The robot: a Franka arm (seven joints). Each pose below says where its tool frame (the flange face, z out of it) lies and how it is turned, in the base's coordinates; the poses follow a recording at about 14 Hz.
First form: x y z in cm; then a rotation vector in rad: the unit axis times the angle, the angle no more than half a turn.
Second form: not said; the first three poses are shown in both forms.
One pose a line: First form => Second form
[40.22 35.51 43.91 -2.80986 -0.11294 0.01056] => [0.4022 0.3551 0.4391 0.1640 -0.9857 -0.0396 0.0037]
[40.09 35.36 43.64 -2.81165 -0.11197 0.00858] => [0.4009 0.3536 0.4364 0.1631 -0.9858 -0.0393 0.0030]
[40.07 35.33 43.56 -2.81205 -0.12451 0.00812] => [0.4007 0.3533 0.4356 0.1627 -0.9857 -0.0436 0.0028]
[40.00 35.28 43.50 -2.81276 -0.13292 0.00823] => [0.4000 0.3528 0.4350 0.1621 -0.9857 -0.0466 0.0029]
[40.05 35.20 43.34 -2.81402 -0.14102 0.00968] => [0.4005 0.3520 0.4334 0.1613 -0.9857 -0.0494 0.0034]
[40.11 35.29 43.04 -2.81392 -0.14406 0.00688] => [0.4011 0.3529 0.4304 0.1613 -0.9856 -0.0505 0.0024]
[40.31 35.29 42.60 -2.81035 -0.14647 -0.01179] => [0.4031 0.3529 0.4260 0.1630 -0.9853 -0.0514 -0.0041]
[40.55 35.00 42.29 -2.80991 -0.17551 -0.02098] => [0.4055 0.3500 0.4229 0.1623 -0.9848 -0.0615 -0.0074]
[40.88 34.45 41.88 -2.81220 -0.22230 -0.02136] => [0.4088 0.3445 0.4188 0.1596 -0.9841 -0.0778 -0.0075]
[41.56 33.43 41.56 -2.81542 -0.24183 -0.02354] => [0.4156 0.3343 0.4156 0.1572 -0.9839 -0.0845 -0.0082]
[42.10 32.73 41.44 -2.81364 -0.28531 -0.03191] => [0.4210 0.3273 0.4144 0.1560 -0.9827 -0.0996 -0.0111]
